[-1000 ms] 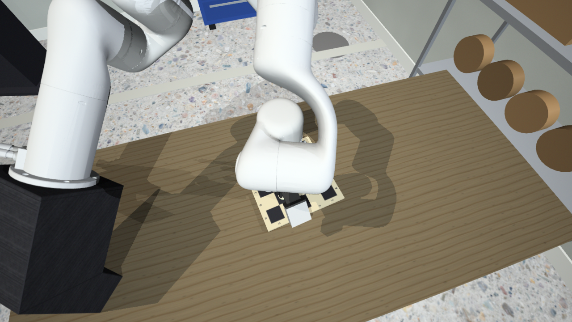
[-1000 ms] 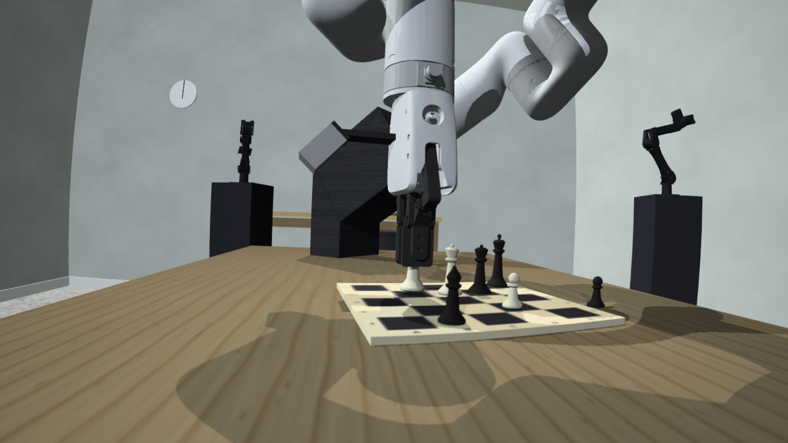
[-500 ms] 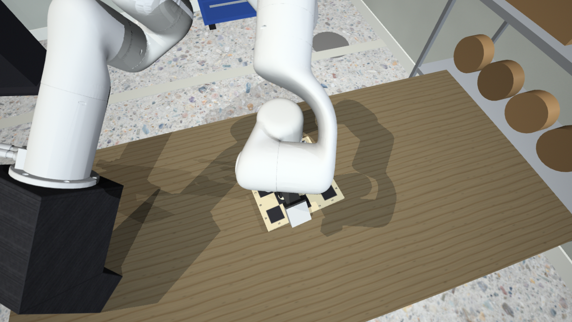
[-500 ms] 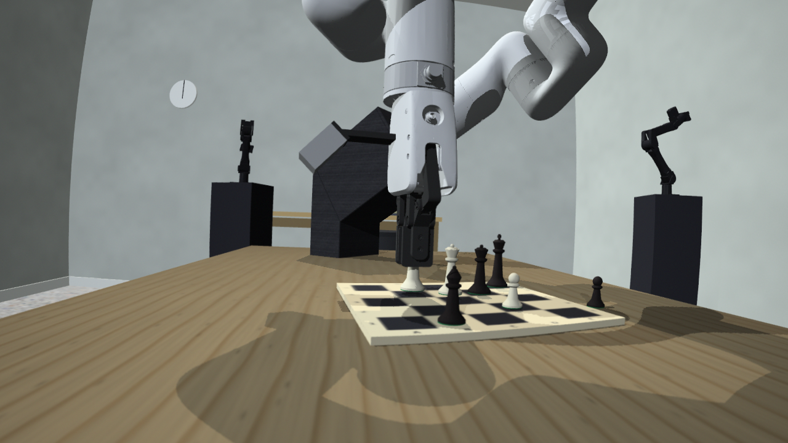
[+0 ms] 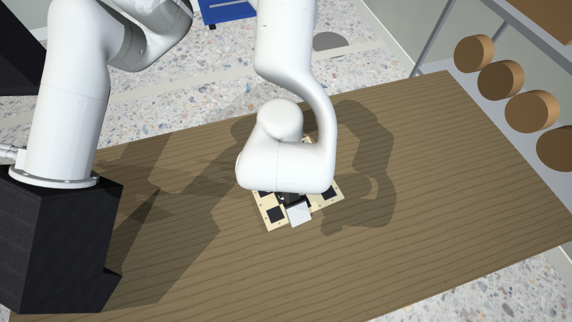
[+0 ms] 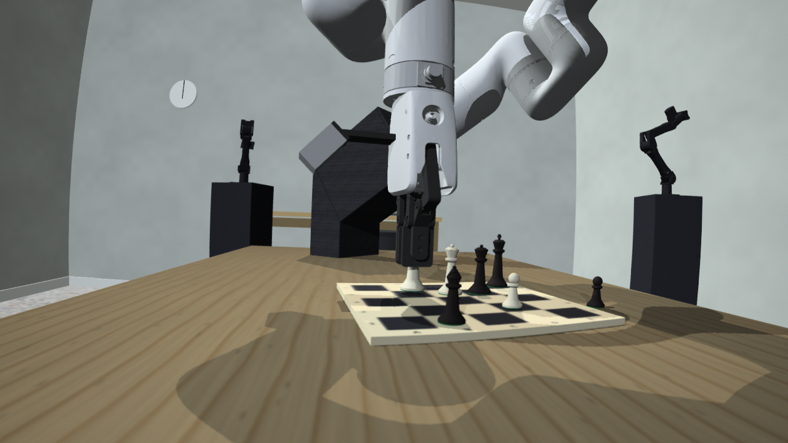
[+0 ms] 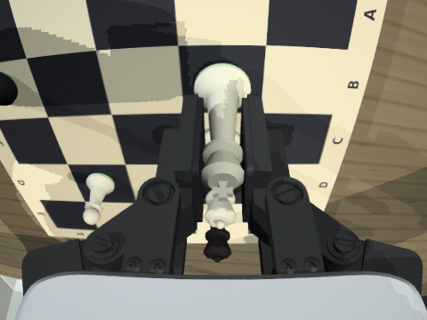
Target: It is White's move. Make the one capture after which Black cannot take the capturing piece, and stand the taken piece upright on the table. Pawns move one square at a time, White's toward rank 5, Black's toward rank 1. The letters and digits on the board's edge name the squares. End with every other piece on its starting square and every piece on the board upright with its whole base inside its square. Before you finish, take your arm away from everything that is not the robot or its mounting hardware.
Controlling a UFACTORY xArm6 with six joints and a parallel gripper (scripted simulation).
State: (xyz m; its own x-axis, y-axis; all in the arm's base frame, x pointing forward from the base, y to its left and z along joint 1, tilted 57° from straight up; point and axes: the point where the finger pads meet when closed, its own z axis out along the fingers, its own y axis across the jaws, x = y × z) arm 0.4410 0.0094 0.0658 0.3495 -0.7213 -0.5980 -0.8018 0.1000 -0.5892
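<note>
Right now the white king is 10 mm below my hand. The rest, counted from my hand: black queen 30 mm behind, 70 mm to the left, 20 mm below; then white queen 20 mm behind, 40 mm to the left, 20 mm below; then chessboard 20 mm ahead, 50 mm to the left, 50 mm below.
</note>
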